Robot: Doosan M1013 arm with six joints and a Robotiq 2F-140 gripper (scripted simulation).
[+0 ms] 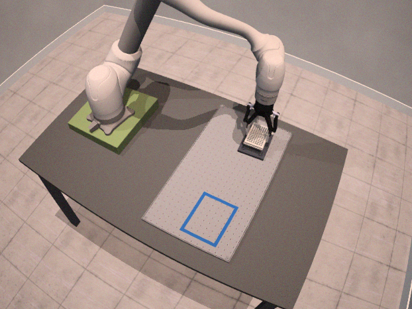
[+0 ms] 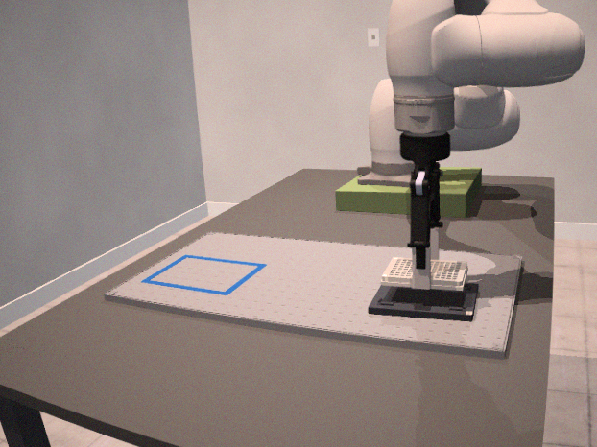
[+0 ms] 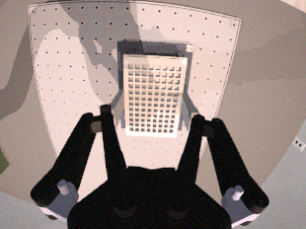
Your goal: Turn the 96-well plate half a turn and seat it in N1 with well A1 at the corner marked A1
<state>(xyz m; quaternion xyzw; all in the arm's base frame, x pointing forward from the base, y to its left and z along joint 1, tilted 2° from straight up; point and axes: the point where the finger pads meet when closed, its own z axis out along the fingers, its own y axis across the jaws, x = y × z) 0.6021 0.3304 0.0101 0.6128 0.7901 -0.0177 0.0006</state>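
The dark plate nest N1 is 6 cm below my hand. From my hand the other things lie so: pale A1 mark (3 cm ahead, 9 cm to the left, 6 cm below); then white 96-well plate (2 cm below).
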